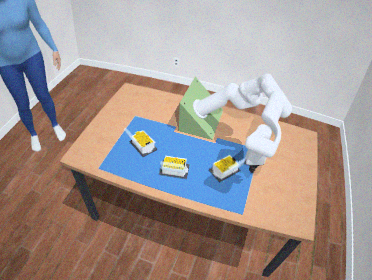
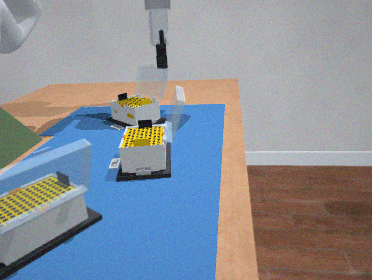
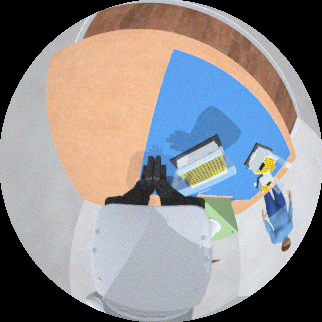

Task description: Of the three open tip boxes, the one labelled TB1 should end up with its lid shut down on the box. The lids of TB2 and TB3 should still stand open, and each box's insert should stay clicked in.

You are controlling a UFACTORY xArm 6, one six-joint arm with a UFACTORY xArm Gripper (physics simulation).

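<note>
Three white tip boxes with yellow inserts stand on dark bases. The right box has its clear lid standing open. The middle box and its lid are open. The left box has its lid open too. The inserts look level; the clicks cannot be judged. The TB labels are not readable. My gripper is shut and empty, beside the right box on its lid side, above table height.
The boxes stand on a blue mat on the wooden table. A green angled mount holds the arm base at the back edge. A person stands beyond the table's left end.
</note>
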